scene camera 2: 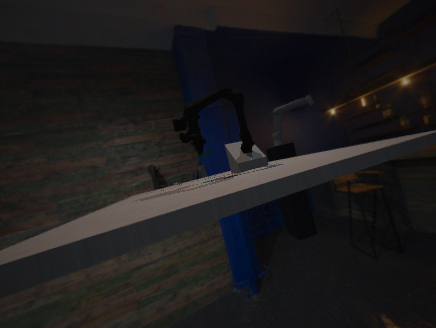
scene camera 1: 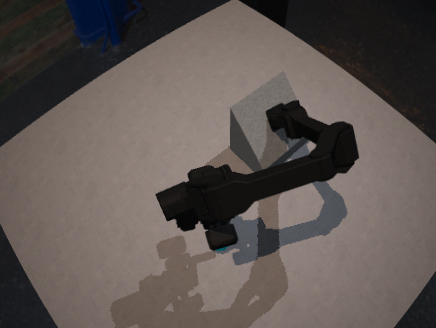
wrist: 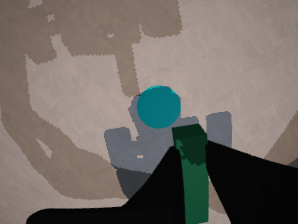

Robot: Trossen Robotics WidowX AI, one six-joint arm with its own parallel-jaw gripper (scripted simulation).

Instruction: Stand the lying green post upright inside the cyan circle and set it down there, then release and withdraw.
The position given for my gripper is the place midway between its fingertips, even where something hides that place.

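There is a cyan circle (wrist: 158, 107) that I can see. A green post is here as well, and my gripper (scene camera 1: 213, 219) holds the green post. I find my gripper in the wrist view (wrist: 189, 150) too.
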